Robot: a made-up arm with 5 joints. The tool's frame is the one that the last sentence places. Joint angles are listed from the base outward.
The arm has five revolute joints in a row. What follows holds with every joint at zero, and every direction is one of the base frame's. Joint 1 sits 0.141 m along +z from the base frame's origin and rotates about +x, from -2.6 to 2.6 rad. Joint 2 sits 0.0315 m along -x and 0.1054 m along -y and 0.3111 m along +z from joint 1 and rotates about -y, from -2.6 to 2.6 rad. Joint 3 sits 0.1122 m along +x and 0.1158 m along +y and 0.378 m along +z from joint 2 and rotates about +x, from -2.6 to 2.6 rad. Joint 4 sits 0.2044 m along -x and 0.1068 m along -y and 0.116 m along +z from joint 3 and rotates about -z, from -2.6 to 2.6 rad. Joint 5 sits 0.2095 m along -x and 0.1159 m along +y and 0.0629 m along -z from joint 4 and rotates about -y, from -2.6 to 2.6 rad. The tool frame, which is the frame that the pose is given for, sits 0.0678 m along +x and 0.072 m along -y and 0.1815 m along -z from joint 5; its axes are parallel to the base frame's.
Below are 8 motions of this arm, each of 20 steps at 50 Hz.
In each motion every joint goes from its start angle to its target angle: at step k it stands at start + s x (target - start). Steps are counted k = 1, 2, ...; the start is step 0. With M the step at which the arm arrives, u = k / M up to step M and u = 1 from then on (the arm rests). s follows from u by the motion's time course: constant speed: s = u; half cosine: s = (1 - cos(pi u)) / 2; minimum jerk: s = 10 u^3 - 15 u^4 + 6 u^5.
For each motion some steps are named. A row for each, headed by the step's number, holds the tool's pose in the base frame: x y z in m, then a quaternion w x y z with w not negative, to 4 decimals.
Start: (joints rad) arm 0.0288 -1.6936 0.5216 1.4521 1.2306
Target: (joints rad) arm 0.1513 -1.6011 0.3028 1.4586 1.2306
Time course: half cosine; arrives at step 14
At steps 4, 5, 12, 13, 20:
4: 0.3600 -0.1084 0.4562 0.6889 -0.6024 0.3210 -0.2439
5: 0.3620 -0.1121 0.4582 0.6968 -0.5998 0.3132 -0.2378
12: 0.3751 -0.1383 0.4718 0.7483 -0.5799 0.2545 -0.1972
13: 0.3758 -0.1398 0.4725 0.7510 -0.5787 0.2511 -0.1951
20: 0.3760 -0.1403 0.4728 0.7518 -0.5783 0.2500 -0.1944

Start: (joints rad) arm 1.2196 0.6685 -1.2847 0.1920 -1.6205
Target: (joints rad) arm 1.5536 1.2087 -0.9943 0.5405 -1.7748
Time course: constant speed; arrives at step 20
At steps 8, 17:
8: -0.5676 -0.1510 0.2163 0.6326 0.4795 0.5348 -0.2897
17: -0.4709 -0.0431 0.2317 0.5136 0.6788 0.4502 -0.2699

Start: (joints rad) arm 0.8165 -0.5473 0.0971 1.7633 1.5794
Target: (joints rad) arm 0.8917 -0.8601 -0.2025 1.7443 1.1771
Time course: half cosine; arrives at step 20
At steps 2, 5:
2: 0.1896 -0.6082 0.5901 0.7873 -0.3773 -0.0962 -0.4780
5: 0.2026 -0.6015 0.5769 0.7963 -0.3741 -0.0857 -0.4676

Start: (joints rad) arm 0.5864 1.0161 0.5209 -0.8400 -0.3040
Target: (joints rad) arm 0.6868 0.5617 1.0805 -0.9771 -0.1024
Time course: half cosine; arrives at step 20
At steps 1, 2, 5, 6, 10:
1: -0.2895 -0.1888 0.2177 0.7717 0.1769 -0.5206 0.3196
2: -0.2893 -0.1881 0.2205 0.7684 0.1829 -0.5217 0.3225
5: -0.2880 -0.1834 0.2398 0.7455 0.2228 -0.5285 0.3397
6: -0.2874 -0.1812 0.2494 0.7336 0.2427 -0.5317 0.3468
10: -0.2858 -0.1720 0.2988 0.6694 0.3424 -0.5458 0.3699

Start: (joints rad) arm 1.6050 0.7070 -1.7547 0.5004 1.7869
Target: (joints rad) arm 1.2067 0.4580 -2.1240 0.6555 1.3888
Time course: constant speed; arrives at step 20
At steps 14, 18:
14: -0.3007 -0.5465 0.4152 0.5247 -0.5891 -0.5925 -0.1631
18: -0.2822 -0.5415 0.4517 0.5118 -0.6203 -0.5799 -0.1303

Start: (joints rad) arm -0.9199 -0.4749 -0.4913 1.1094 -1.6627
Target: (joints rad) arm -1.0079 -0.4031 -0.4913 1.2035 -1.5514
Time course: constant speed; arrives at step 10
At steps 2, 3, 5, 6, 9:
2: -0.1194 0.6564 0.3166 0.5174 -0.1300 0.3305 -0.7786
3: -0.1192 0.6542 0.3087 0.5224 -0.1334 0.3191 -0.7794
5: -0.1186 0.6497 0.2933 0.5321 -0.1402 0.2961 -0.7807
6: -0.1182 0.6474 0.2857 0.5368 -0.1436 0.2845 -0.7812
9: -0.1165 0.6399 0.2638 0.5501 -0.1539 0.2495 -0.7820

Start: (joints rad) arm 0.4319 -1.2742 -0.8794 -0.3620 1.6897
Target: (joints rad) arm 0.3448 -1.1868 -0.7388 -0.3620 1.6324
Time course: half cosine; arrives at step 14
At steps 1, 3, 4, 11, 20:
1: 0.4327 -0.1889 0.7175 0.8399 0.3116 -0.1986 0.3976
3: 0.4304 -0.1879 0.7211 0.8439 0.3067 -0.1987 0.3928
4: 0.4285 -0.1871 0.7241 0.8471 0.3026 -0.1989 0.3889
11: 0.4092 -0.1774 0.7505 0.8732 0.2682 -0.2014 0.3535
20: 0.4059 -0.1756 0.7546 0.8769 0.2630 -0.2020 0.3480

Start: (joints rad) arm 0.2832 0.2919 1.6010 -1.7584 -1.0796
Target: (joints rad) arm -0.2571 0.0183 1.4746 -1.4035 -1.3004
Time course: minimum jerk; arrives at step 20
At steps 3, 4, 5, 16, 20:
3: -0.0851 0.0499 0.3888 0.6183 0.1011 -0.4233 0.6544
4: -0.0889 0.0521 0.3852 0.6234 0.0995 -0.4082 0.6594
5: -0.0945 0.0549 0.3803 0.6306 0.0971 -0.3859 0.6663
16: -0.2174 0.0798 0.3460 0.7186 0.0267 0.0488 0.6931
20: -0.2264 0.0819 0.3481 0.7213 0.0208 0.0791 0.6878

